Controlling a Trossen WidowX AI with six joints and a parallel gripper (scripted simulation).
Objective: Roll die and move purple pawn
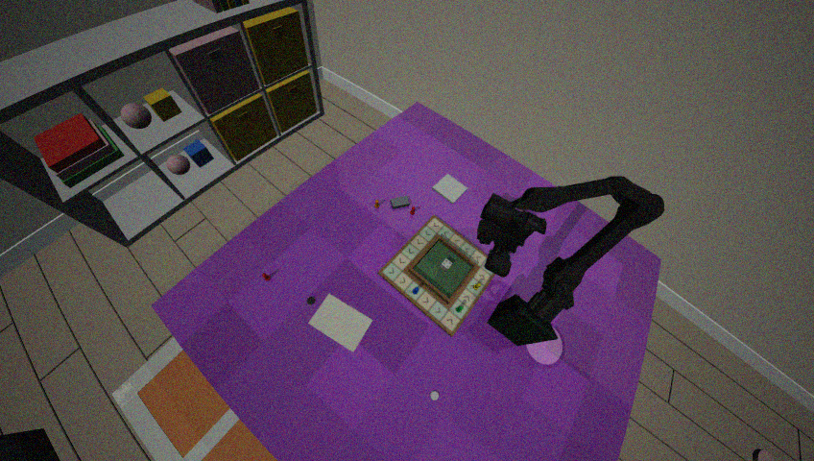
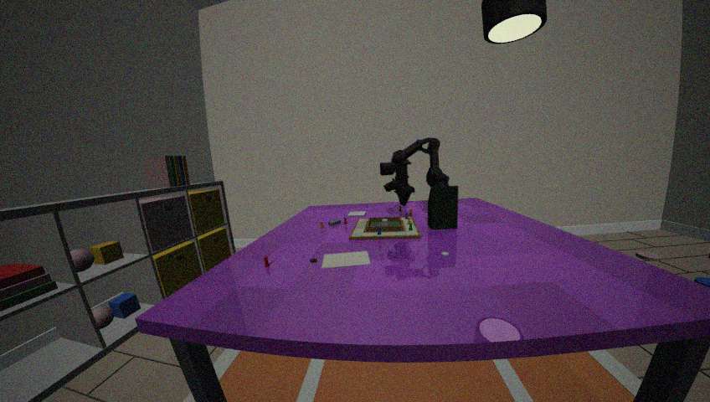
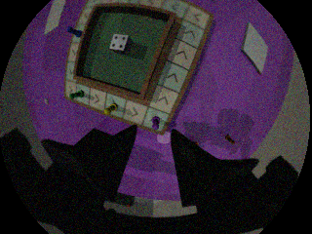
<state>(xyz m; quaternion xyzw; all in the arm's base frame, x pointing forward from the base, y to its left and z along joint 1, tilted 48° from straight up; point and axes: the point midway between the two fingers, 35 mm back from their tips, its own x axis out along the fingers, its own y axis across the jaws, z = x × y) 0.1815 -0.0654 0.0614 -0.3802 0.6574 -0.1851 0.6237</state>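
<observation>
Now: gripper tip 6 cm above the purple pawn, 2 cm past it and 1 cm to the left of it. Round my gripper tip: white die 10 cm to the left, 9 cm ahead, 6 cm below; yellow pawn 8 cm to the left, 6 cm below, 2 cm behind; green tray 11 cm to the left, 9 cm ahead, 8 cm below.
</observation>
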